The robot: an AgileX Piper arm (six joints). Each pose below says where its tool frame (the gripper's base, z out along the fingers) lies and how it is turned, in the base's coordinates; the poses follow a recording.
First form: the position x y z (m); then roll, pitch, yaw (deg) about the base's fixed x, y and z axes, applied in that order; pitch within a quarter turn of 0, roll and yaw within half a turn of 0.
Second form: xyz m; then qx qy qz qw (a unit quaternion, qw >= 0). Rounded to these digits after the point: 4 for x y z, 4 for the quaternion.
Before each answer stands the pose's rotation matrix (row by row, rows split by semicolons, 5 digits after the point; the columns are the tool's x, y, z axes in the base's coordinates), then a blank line. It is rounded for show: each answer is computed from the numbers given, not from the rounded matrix.
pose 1, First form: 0.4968 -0.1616 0.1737 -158.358 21.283 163.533
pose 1, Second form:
-0.89358 0.39186 0.21901; 0.26413 0.85343 -0.44932; -0.36297 -0.34365 -0.86611

0.4968 -0.1616 0.1737 0.1726 0.9504 -0.2086 0.1531
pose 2, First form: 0.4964 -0.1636 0.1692 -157.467 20.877 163.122
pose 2, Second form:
-0.89410 0.39885 0.20372; 0.27127 0.84422 -0.46227; -0.35636 -0.35806 -0.86302

0.4964 -0.1636 0.1692 0.1766 0.9489 -0.2161 0.1476
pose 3, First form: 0.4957 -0.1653 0.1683 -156.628 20.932 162.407
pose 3, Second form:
-0.89032 0.41255 0.19270; 0.28231 0.83218 -0.47727; -0.35726 -0.37052 -0.85737

0.4957 -0.1653 0.1683 0.1836 0.9460 -0.2240 0.1453
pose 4, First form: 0.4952 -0.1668 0.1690 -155.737 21.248 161.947
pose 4, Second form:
-0.88614 0.42411 0.18678; 0.28883 0.82064 -0.49308; -0.36241 -0.38299 -0.84969

0.4952 -0.1668 0.1690 0.1890 0.9429 -0.2323 0.1456
